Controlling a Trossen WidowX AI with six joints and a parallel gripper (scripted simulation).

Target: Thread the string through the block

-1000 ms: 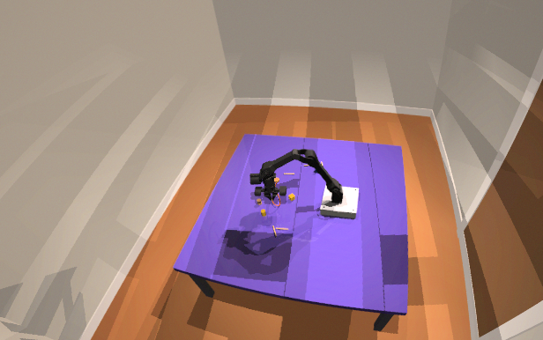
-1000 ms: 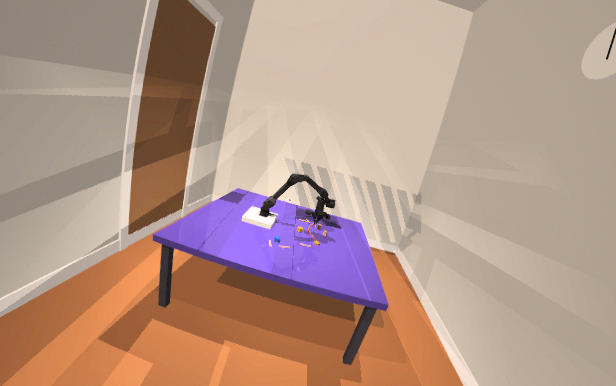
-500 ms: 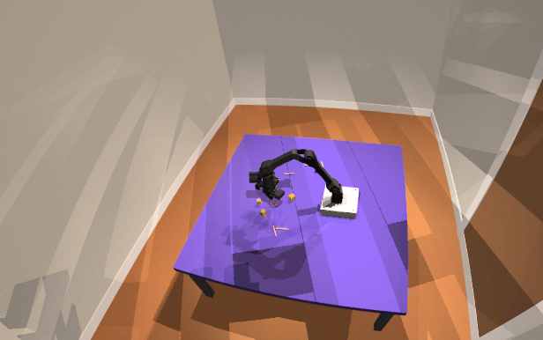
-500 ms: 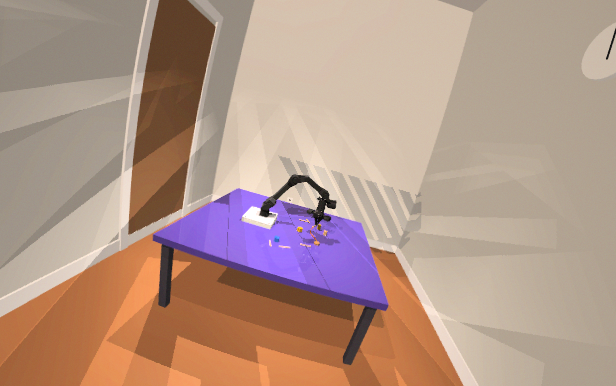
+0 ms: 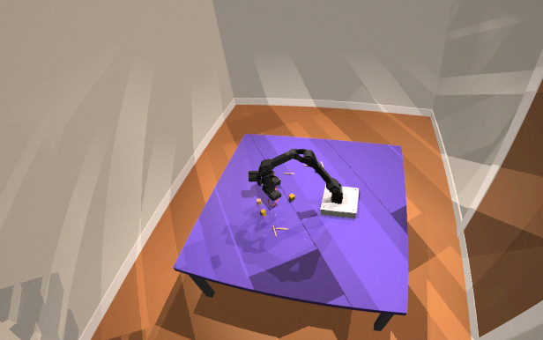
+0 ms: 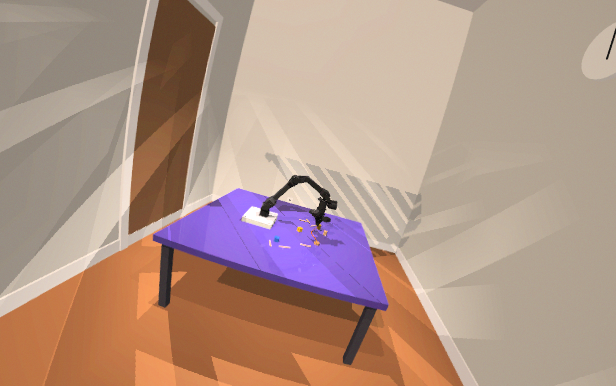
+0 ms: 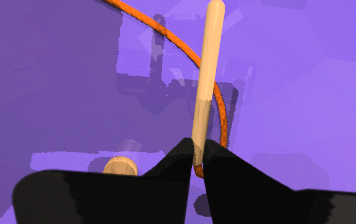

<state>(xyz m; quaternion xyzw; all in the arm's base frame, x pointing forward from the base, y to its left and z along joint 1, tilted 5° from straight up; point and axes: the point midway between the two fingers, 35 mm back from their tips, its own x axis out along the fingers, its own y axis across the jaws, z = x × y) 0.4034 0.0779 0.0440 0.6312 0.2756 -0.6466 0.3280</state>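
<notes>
Now: gripper tip 2 cm short of the yellow cylinder, 9 cm to the right of it and 4 cm above it. The rest, counted from my gripper tip: yellow wooden block: 11 cm behind, 7 cm to the right, 4 cm below; tan cylinder: 8 cm ahead, 1 cm to the left, 4 cm below; thin wooden stick: 1 cm behind, 1 cm to the right.
</notes>
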